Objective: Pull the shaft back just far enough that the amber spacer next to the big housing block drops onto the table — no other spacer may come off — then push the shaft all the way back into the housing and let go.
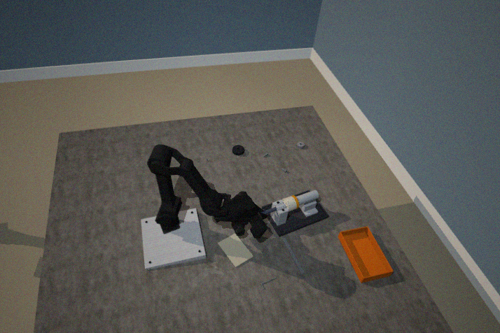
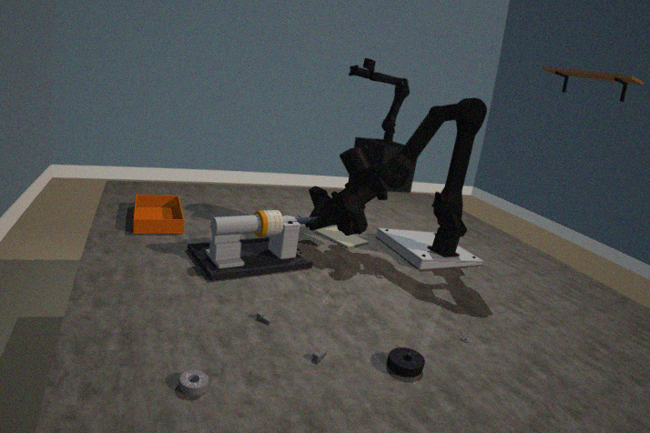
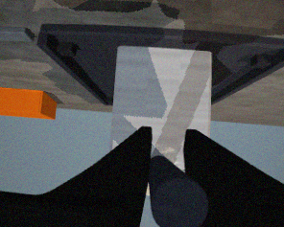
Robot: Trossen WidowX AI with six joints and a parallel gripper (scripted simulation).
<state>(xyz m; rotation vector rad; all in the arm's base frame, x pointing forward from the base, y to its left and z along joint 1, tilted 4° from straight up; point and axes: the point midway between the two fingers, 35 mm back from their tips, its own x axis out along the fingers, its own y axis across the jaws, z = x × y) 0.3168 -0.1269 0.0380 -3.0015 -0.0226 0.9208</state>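
Now: gripper tip 6 cm short of the dark shaft and 2 cm below it. Also, from my gripper tip: amber spacer: 12 cm ahead, 2 cm above; pale card: 15 cm behind, 6 cm to the right, 6 cm below; thin bar: 17 cm to the right, 6 cm below, 3 cm ahead.
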